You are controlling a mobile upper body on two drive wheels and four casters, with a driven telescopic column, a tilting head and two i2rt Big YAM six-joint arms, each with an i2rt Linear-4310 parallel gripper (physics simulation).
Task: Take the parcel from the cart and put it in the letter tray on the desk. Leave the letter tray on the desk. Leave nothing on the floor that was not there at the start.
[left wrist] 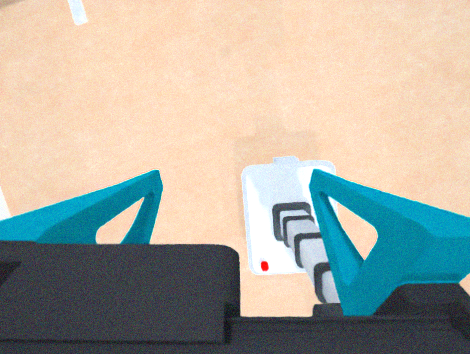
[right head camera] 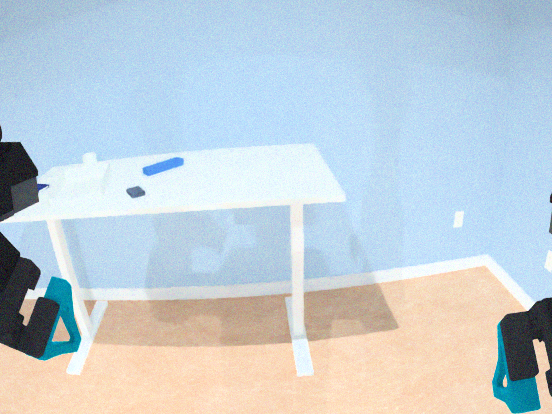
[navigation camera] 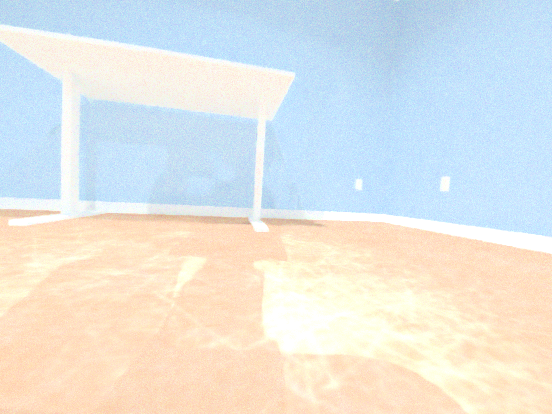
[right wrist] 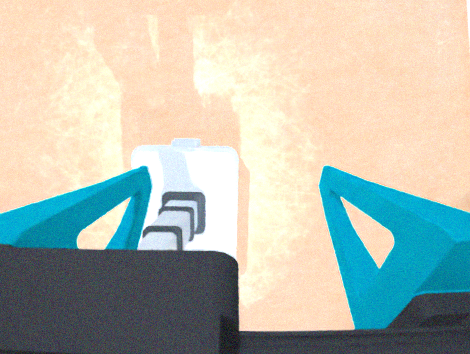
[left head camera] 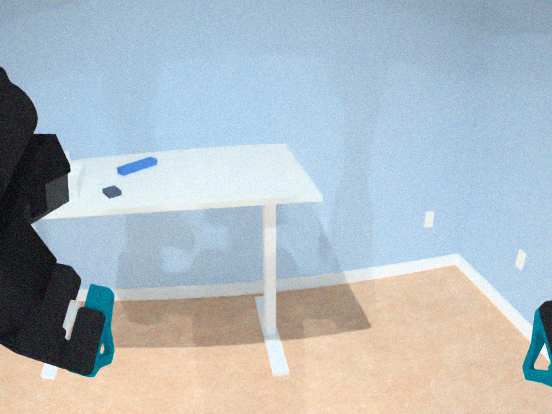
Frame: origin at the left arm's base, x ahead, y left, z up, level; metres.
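Where they show: left gripper, fingertip midpoint: (left wrist: 235, 177) (right head camera: 41, 332) (left head camera: 65, 343); right gripper, fingertip midpoint: (right head camera: 543, 380) (right wrist: 235, 175).
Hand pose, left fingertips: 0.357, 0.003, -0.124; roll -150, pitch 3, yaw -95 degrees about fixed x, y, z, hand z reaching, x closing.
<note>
Things, the pixels of their centre, and the offset from my left fingertips, as dx, dy, dz.
- long blue block, body centre: (left head camera: 137, 165) (right head camera: 163, 166) +1.564, +0.480, -0.321
- small dark block, body centre: (left head camera: 111, 191) (right head camera: 135, 191) +1.242, +0.488, -0.327
- white cylinder, body centre: (right head camera: 89, 160) +1.622, +0.949, -0.288
- dark blue piece, body centre: (right head camera: 36, 188) +1.329, +1.138, -0.330
The white desk (left head camera: 225, 182) (right head camera: 250, 182) (navigation camera: 160, 75) stands along the blue wall. At its left end a pale, tray-like white shape (right head camera: 86, 176) shows faintly; I cannot tell whether it is the letter tray. The cart and the parcel do not show clearly in any view. My left gripper (left wrist: 235, 177) is open with nothing between its fingers; one teal finger (left head camera: 100, 296) (right head camera: 61, 290) shows low at the left in the head views, in front of the desk. My right gripper (right wrist: 235, 175) is open and empty; its teal finger (left head camera: 537, 375) (right head camera: 525, 395) shows at the lower right.
A long blue block (left head camera: 137, 166) (right head camera: 163, 166) and a small dark block (left head camera: 112, 192) (right head camera: 135, 192) lie on the desk. A white cylinder (right head camera: 89, 159) and a dark blue piece (right head camera: 43, 186) show at its left. Desk legs (left head camera: 269, 270) (right head camera: 297, 270) (navigation camera: 259, 170) reach the floor. A room corner is at the right.
</note>
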